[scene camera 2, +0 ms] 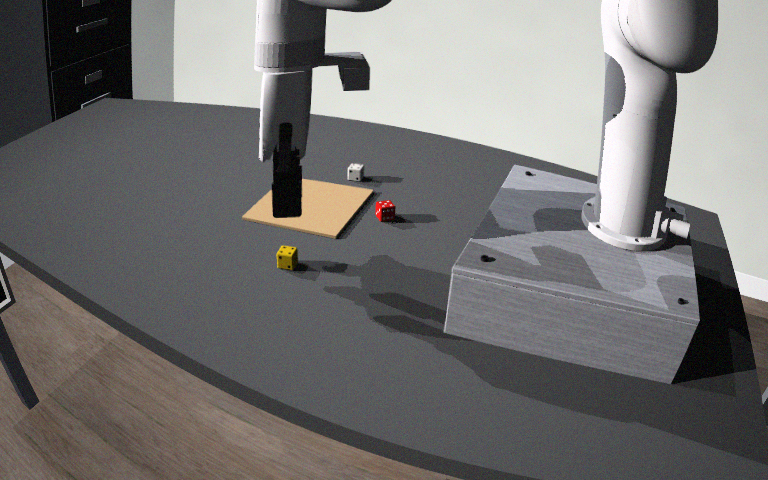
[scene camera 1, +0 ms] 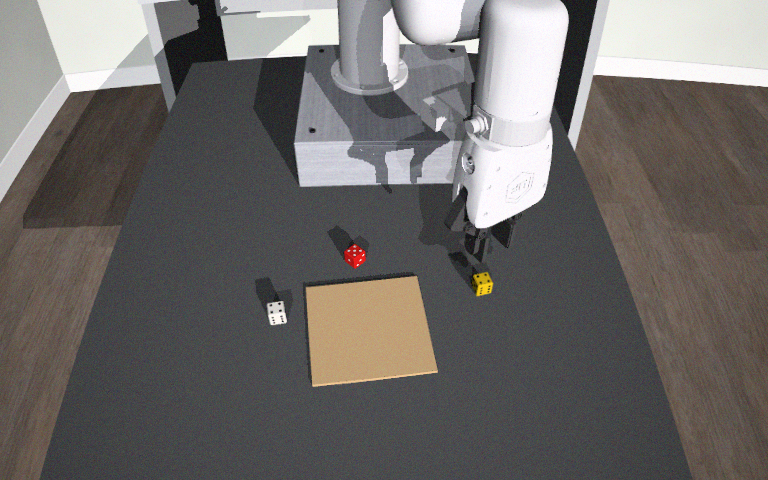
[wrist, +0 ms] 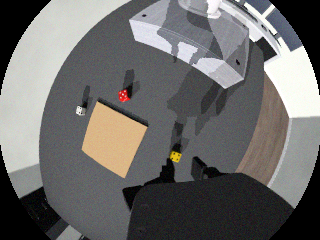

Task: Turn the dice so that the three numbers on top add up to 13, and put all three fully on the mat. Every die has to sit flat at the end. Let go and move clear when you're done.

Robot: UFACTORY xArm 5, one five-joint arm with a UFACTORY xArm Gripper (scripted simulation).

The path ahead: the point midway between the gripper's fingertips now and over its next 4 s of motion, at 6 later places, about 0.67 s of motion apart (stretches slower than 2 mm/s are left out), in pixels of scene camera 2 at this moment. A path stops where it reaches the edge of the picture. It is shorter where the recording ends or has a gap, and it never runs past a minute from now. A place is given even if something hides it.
The gripper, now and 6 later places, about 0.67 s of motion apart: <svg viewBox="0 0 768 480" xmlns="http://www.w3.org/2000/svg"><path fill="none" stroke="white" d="M287 207L288 225L288 243L288 246L288 257L288 264L286 210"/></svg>
